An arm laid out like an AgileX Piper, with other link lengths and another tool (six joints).
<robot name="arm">
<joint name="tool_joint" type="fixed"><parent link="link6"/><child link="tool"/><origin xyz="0.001 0.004 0.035" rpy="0 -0.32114 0.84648"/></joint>
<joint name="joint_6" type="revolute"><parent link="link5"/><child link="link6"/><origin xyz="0.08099 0 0" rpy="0 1.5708 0"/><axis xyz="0 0 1"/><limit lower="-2.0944" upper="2.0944"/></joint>
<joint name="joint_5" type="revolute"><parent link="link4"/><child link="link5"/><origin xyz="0 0 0" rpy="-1.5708 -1.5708 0"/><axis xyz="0 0 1"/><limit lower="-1.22" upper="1.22"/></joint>
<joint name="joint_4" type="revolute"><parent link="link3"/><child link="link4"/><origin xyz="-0.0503 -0.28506 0" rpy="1.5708 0 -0.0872"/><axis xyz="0 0 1"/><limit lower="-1.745" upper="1.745"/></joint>
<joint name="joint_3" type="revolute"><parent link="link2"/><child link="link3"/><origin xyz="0.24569 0.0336 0" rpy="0 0 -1.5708"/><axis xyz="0 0 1"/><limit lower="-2.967" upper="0"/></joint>
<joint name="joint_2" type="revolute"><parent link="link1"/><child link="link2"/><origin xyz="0 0 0" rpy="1.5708 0 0"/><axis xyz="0 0 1"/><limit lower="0" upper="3.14"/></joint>
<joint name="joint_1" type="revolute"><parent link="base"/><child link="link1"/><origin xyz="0 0 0.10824" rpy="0 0 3.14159"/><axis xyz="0 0 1"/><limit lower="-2.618" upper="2.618"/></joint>
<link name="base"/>
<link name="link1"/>
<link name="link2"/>
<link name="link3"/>
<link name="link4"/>
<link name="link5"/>
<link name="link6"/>
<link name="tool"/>
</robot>
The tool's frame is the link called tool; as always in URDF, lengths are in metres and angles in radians.
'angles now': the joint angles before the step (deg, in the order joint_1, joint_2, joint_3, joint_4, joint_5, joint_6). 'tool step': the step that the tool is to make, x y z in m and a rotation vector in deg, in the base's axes. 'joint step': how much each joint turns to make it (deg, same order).
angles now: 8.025 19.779 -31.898 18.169 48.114 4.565
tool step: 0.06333 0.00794 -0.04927 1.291 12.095 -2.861
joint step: -0.001 20.850 0.050 2.656 -9.634 -0.051
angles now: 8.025 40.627 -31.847 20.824 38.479 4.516
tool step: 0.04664 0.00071 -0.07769 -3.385 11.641 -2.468
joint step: -0.001 22.152 0.001 0.512 -10.487 -1.847
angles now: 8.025 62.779 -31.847 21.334 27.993 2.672
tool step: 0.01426 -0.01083 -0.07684 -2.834 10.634 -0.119
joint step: -2.693 18.318 -0.053 6.165 -6.238 -9.827
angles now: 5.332 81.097 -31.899 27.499 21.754 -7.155
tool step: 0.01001 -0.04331 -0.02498 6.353 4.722 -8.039
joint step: -12.307 8.354 -2.319 16.836 3.447 -17.075
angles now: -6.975 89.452 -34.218 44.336 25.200 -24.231
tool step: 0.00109 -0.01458 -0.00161 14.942 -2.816 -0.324
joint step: -9.676 4.051 -0.531 22.733 13.102 -24.054
